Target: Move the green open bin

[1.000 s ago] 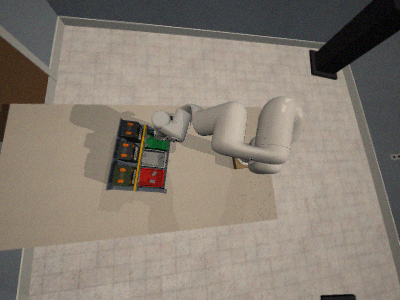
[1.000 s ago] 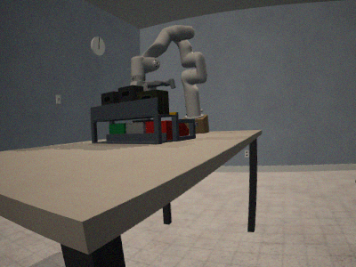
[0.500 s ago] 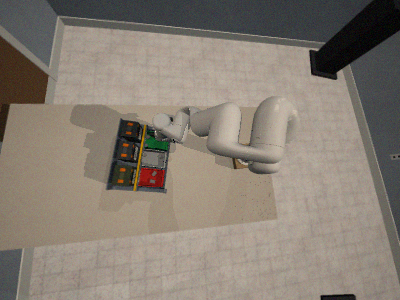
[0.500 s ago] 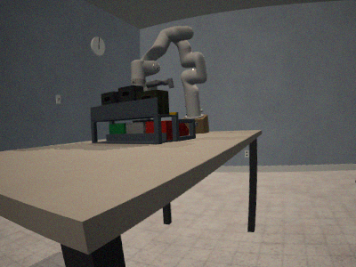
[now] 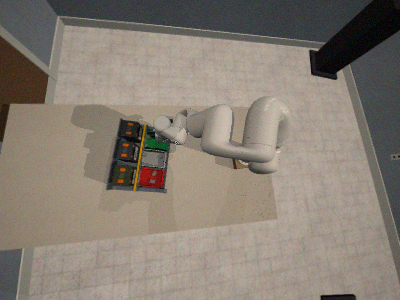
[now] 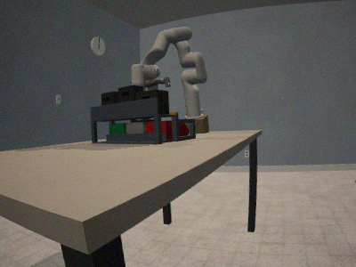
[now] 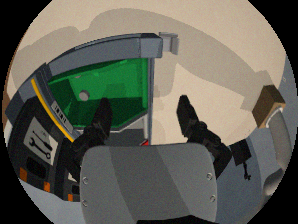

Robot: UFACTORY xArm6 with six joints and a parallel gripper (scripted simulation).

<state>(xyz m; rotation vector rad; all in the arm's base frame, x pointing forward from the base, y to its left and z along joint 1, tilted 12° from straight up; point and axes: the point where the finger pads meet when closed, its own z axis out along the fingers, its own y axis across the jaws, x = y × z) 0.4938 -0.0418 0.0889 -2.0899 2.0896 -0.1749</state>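
Now: hand 80 mm short of the green open bin and 50 mm above it. The rest, counted from my hand: yellow strip (130 mm ahead, 110 mm to the left, 10 mm above); then red bin (220 mm to the left, 80 mm ahead, 50 mm below); then grey bin (110 mm to the left, 80 mm ahead, 50 mm below).
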